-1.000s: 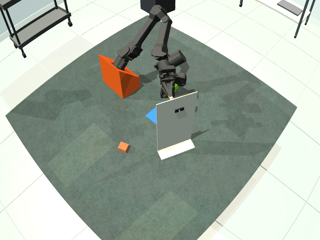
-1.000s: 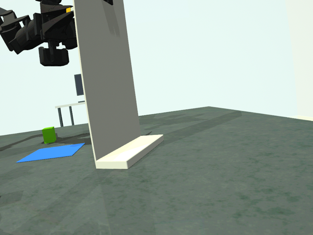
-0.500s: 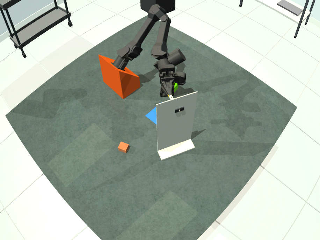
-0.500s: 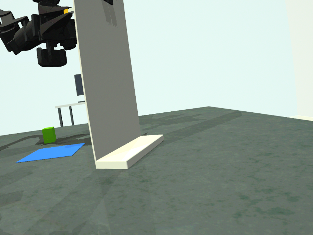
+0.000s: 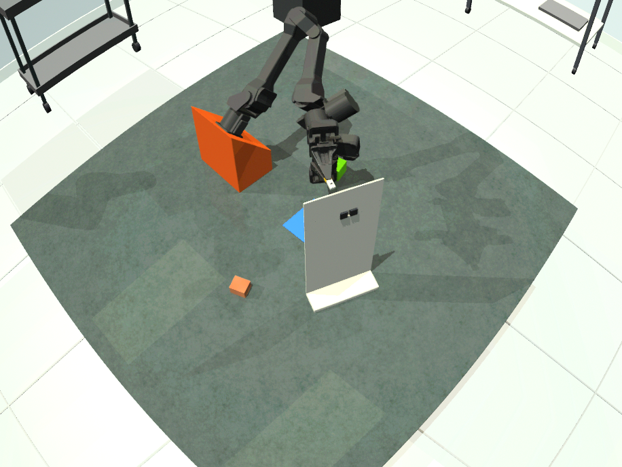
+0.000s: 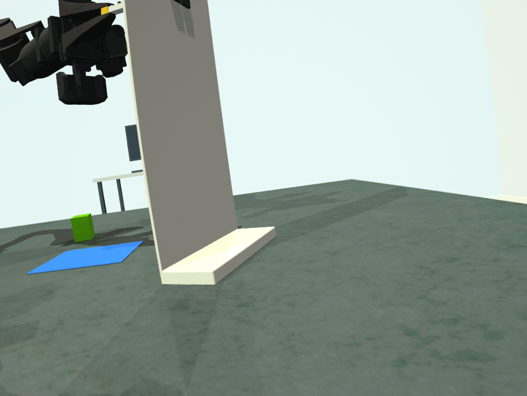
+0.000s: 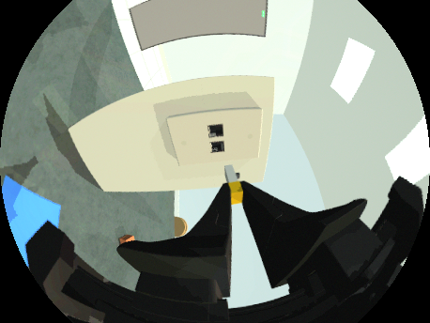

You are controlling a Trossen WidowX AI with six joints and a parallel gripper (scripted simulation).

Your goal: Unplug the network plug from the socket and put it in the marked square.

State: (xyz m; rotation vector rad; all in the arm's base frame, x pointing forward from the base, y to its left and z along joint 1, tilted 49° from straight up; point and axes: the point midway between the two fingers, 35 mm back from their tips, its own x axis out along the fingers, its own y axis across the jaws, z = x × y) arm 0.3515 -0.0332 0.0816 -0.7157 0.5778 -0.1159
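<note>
My gripper tip is 9 cm past the blue marked square, 4 cm to the right of it and 29 cm above it. Round my gripper tip: upright panel: 9 cm ahead, 3 cm to the right, 13 cm below; network plug: right at my gripper tip.
</note>
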